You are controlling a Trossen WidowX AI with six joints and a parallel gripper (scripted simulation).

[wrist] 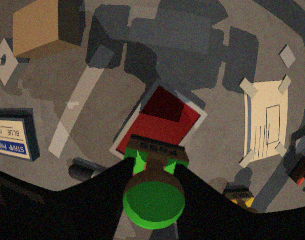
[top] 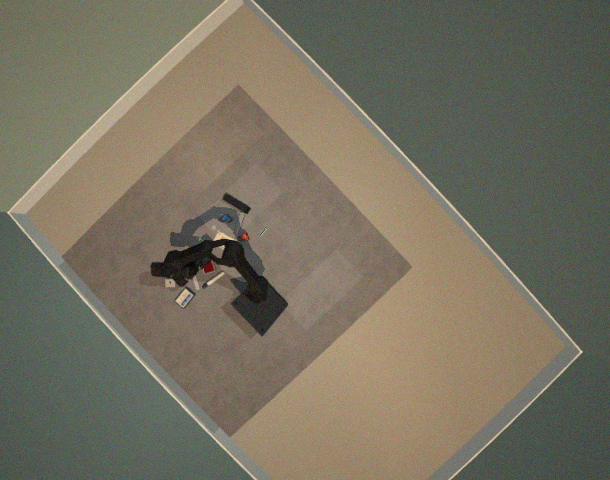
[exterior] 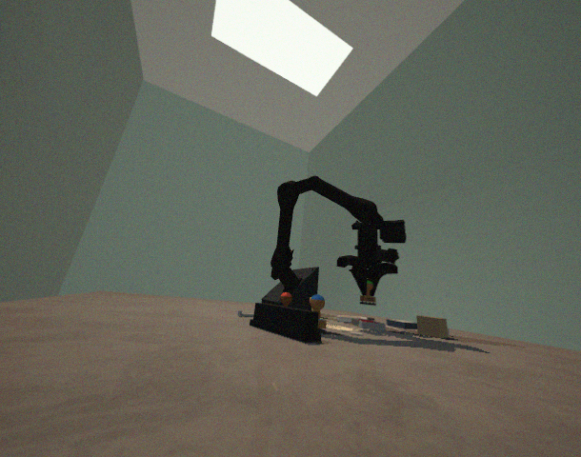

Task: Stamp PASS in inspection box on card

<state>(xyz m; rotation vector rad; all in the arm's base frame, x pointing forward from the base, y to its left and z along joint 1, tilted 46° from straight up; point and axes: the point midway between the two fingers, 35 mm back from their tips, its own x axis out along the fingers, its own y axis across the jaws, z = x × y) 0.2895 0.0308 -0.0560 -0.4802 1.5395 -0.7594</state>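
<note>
My gripper tip is now 80 mm above the red ink pad. Also, from my gripper tip: grey ruler (90 mm to the left, 80 mm below, 20 mm ahead); then green-knobbed stamp (right at my gripper tip); then white marker (70 mm below, 70 mm behind, 60 mm to the left).
</note>
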